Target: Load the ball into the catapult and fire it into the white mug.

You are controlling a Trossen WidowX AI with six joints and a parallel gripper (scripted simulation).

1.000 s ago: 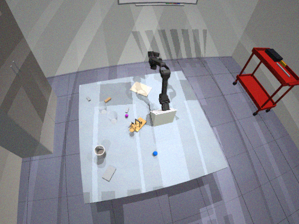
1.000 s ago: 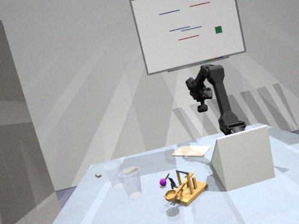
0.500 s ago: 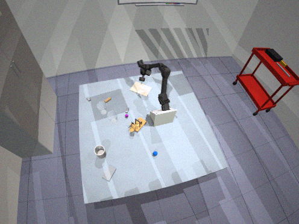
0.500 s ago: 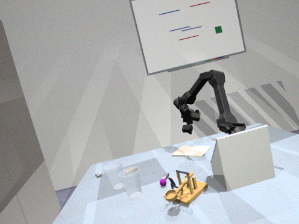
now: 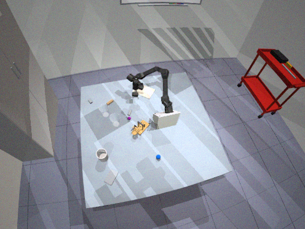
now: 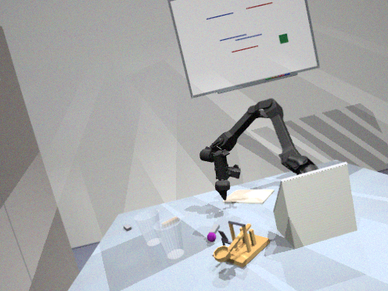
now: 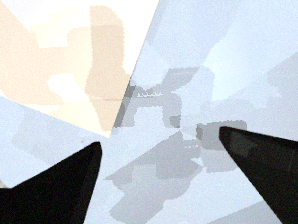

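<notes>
My gripper tip is now 40 cm to the right of the wooden catapult, 8 cm short of it and 1 cm above it. The rest, counted from my gripper tip: small tan block: 27 cm ahead, 5 cm below, 1 cm to the left; flat tan board: 12 cm behind, 5 cm to the right, 5 cm below; blue ball: 72 cm to the left, 4 cm below, 1 cm behind.
</notes>
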